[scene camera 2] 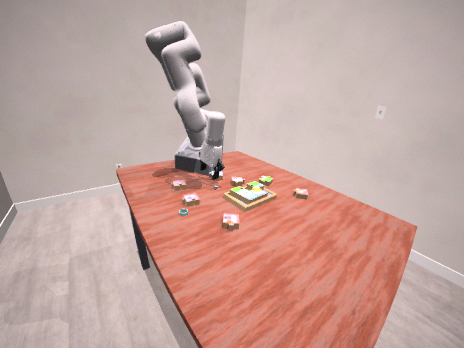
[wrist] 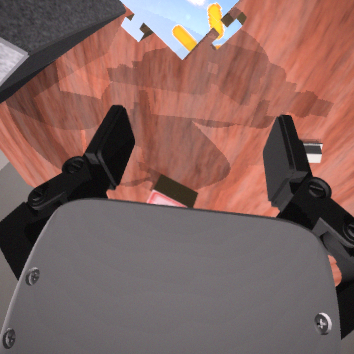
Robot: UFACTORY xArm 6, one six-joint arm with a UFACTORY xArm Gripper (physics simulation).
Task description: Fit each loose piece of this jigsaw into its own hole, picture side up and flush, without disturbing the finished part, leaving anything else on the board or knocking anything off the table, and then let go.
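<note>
My gripper point(scene camera 2: 217, 175) point(wrist: 197, 127) is open and empty above the table near the robot base. In the wrist view a blue piece with yellow shapes point(wrist: 172, 22) lies picture side up beyond the fingers, cut by the top edge. A red-bordered piece point(wrist: 174, 192) is mostly hidden by the gripper body. In the scene view one piece point(scene camera 2: 221, 175) is partly behind the fingers. Other loose pieces point(scene camera 2: 178, 185) point(scene camera 2: 190, 199) point(scene camera 2: 231, 220) point(scene camera 2: 237, 180) point(scene camera 2: 266, 179) point(scene camera 2: 301, 193) lie around the framed board point(scene camera 2: 234, 201). A green-topped piece point(scene camera 2: 255, 185) shows at the board's back, seemingly raised.
A teal ring point(scene camera 2: 183, 214) lies near the table's left edge. A small black-and-white block point(scene camera 2: 215, 187) point(wrist: 313, 151) lies on the table, just outside the right finger in the wrist view. The dark robot base point(scene camera 2: 190, 162) point(wrist: 50, 30) stands at the table's back.
</note>
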